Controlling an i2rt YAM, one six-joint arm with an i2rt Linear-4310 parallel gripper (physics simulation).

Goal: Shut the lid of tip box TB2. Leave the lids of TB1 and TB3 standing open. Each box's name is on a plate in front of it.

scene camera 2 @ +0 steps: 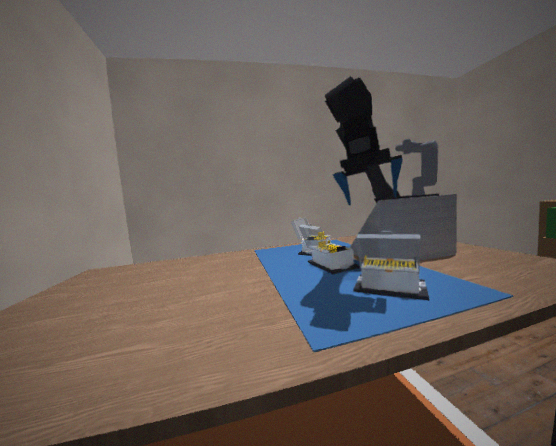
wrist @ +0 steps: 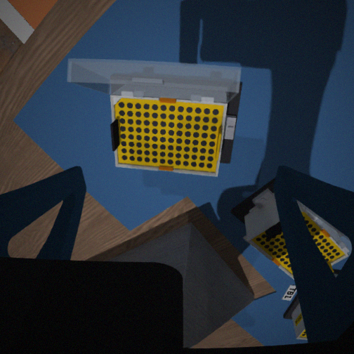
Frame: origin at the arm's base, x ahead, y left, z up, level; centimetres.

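Seen in the pictures: gripper, fingertip midpoint: (scene camera 2: 371, 201); arm's base, origin of the base link: (scene camera 2: 401, 222).
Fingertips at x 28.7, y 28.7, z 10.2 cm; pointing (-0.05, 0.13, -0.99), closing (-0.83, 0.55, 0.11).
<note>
Pixels of each thing's top centre, then the offset from my fingertips to it. Level surfaces: height alone.
- Tip box TB2, middle of its top: (scene camera 2: 389, 259) dx -5.9, dy -3.0, dz -15.1 cm
- TB3, middle of its top: (scene camera 2: 334, 245) dx +0.0, dy -24.8, dz -15.1 cm
- blue mat, its level: dz -21.7 cm
- wooden table, its level: dz -22.0 cm
Tip box TB2 (scene camera 2: 390, 281) (wrist: 170, 135), nearest in the scene view, holds yellow tips and has its clear lid (scene camera 2: 390, 246) (wrist: 150, 74) standing open. Its nameplate does not show. TB3 (scene camera 2: 334, 260) (wrist: 266, 245) is the middle box, its lid open, partly behind a finger in the wrist view. TB1 (scene camera 2: 306, 246) (wrist: 300, 327) is farthest back, its lid (scene camera 2: 299, 229) open; its plate (wrist: 288, 292) reads TB1. My gripper (scene camera 2: 372, 200) (wrist: 179, 176) is open and empty, high above the boxes, its fingers apart from every lid.
The boxes stand on a blue mat (scene camera 2: 450, 294) (wrist: 65, 120) on a wooden table (scene camera 2: 150, 325) (wrist: 95, 210). A grey block (scene camera 2: 425, 230) (wrist: 215, 280) stands behind TB2 under the arm's base. The arm's shadow falls across the mat.
</note>
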